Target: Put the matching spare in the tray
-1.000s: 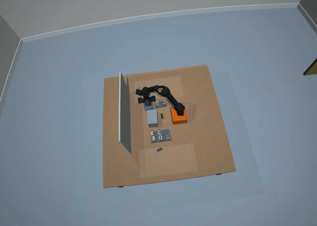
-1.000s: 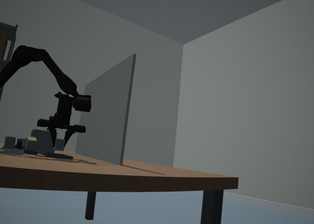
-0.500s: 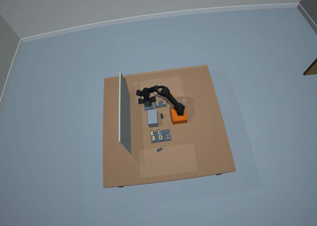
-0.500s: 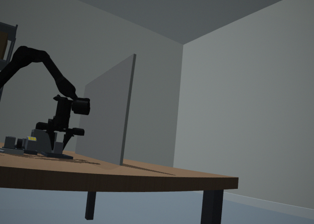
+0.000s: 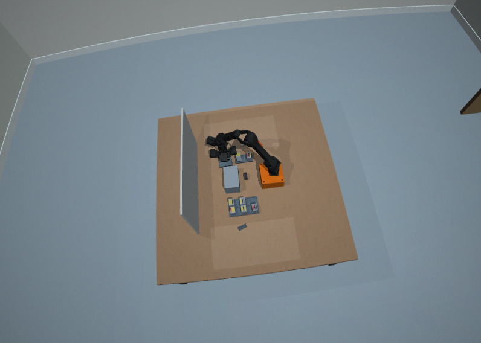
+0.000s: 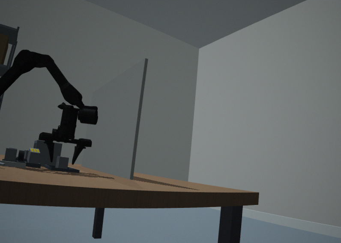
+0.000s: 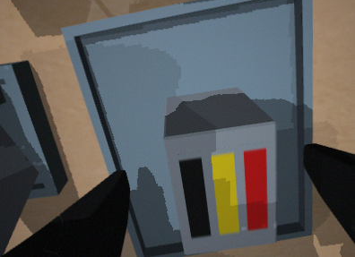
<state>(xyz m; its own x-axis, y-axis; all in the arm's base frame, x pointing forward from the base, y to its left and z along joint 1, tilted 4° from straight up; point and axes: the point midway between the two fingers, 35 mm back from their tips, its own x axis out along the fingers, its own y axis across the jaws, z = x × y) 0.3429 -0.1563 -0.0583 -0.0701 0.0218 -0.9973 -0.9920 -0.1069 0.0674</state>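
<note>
The grey spare block is 10 mm above my gripper tip. Also, from my gripper tip: tall grey panel: 200 mm ahead, 210 mm to the left, 200 mm above; then flat grey tray: 20 mm below; then grey mounted unit: 60 mm behind, 200 mm to the left, 30 mm above.
</note>
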